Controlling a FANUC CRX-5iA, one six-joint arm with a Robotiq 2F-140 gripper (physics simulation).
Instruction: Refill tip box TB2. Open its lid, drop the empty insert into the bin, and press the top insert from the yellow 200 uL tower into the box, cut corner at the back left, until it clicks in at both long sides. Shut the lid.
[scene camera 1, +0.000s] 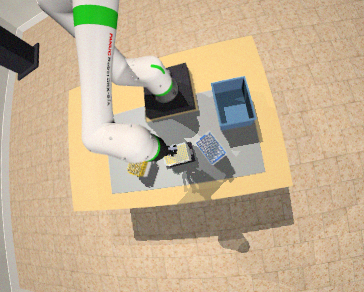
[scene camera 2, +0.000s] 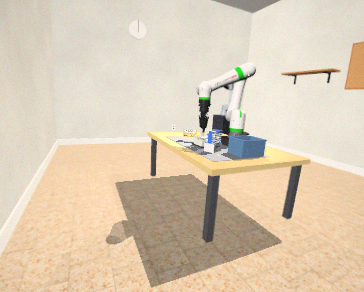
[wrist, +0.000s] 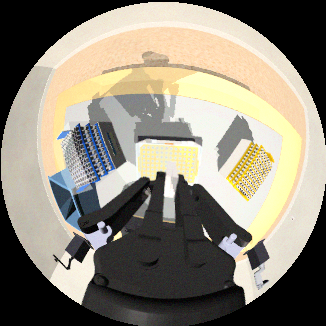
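The tip box TB2 (scene camera 1: 176, 156) (wrist: 145, 159) stands in the middle of the mat, with the yellow perforated insert (wrist: 160, 152) inside. Its clear lid is hard to make out, so I cannot tell whether it is shut. My gripper (scene camera 1: 172, 149) (scene camera 2: 203, 131) (wrist: 170, 168) is shut and empty, fingers pointing down, with its tips over the box's edge nearest the robot base; contact is unclear. The yellow tower (scene camera 1: 136, 168) (scene camera 2: 189, 133) (wrist: 251, 170) stands to the left of the box in scene camera 1. The blue bin (scene camera 1: 237, 123) (scene camera 2: 246, 147) stands at the back right there.
A blue tip tower (scene camera 1: 210, 148) (wrist: 86, 156) stands close to the box, between it and the bin side. The robot stands on a black base plate (scene camera 1: 182, 77) behind the box. The grey mat (scene camera 1: 125, 184) lies on the yellow table (scene camera 1: 87, 197).
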